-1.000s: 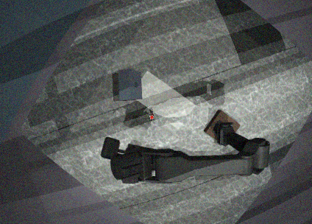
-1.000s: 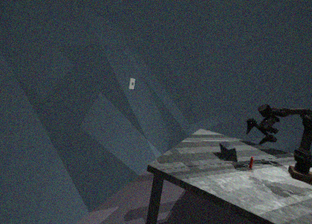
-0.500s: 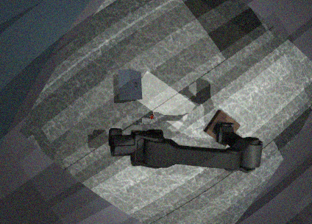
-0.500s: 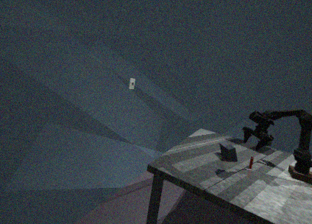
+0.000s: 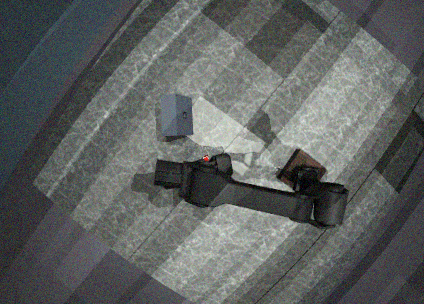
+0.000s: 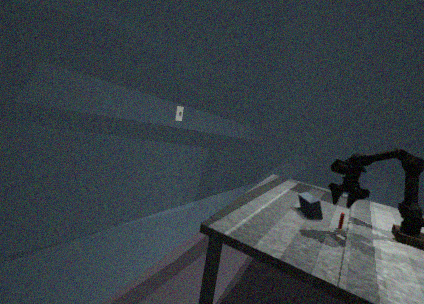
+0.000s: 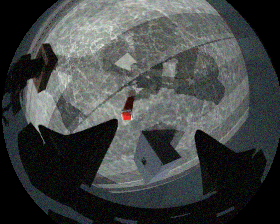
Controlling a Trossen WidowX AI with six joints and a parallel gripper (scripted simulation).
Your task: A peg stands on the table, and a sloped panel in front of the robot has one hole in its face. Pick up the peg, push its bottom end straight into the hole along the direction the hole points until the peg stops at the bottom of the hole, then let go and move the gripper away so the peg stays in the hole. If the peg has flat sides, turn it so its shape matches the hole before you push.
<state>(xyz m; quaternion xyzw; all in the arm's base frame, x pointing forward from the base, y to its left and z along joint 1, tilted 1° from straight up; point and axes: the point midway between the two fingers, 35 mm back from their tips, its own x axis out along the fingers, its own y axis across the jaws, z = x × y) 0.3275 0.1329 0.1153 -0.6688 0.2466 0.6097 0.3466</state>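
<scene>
Now: gripper tip 2 cm past the red peg, 3 cm to the left of it and 7 cm above it. From my gripper tip the other things lie so: grey sloped panel: 13 cm ahead, 11 cm to the right, 8 cm below.
</scene>
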